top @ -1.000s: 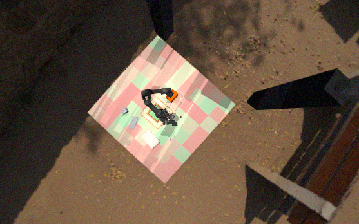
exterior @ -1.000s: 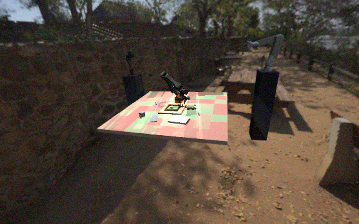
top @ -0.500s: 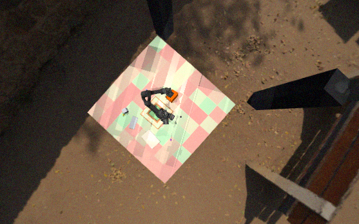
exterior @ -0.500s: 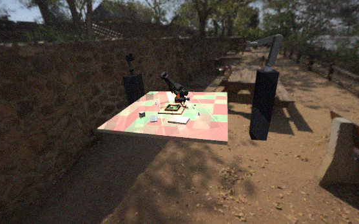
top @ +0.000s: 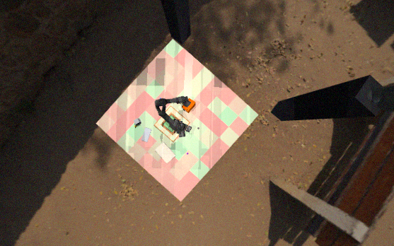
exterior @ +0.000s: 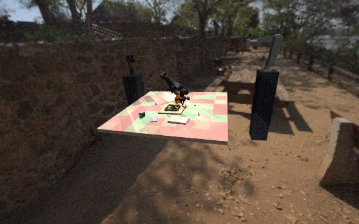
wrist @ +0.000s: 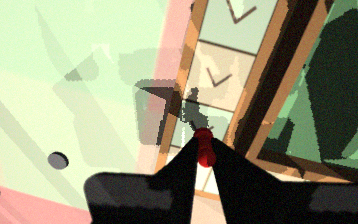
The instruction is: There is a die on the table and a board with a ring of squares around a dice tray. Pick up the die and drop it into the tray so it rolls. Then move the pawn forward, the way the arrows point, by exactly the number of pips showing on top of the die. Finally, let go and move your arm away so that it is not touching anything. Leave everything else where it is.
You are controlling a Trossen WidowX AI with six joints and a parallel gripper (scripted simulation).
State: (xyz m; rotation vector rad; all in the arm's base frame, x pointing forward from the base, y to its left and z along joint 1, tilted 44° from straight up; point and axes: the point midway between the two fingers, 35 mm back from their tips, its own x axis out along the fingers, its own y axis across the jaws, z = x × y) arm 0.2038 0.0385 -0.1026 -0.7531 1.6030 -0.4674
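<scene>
The grey die lies 13 cm to the right of my gripper tip, 6 cm ahead of it and 1 cm below it. Round my gripper tip: green dice tray: 11 cm to the right, 6 cm ahead, 2 cm below; purple piece: 23 cm to the left, 21 cm ahead, 2 cm below; red piece: 1 cm above.
</scene>
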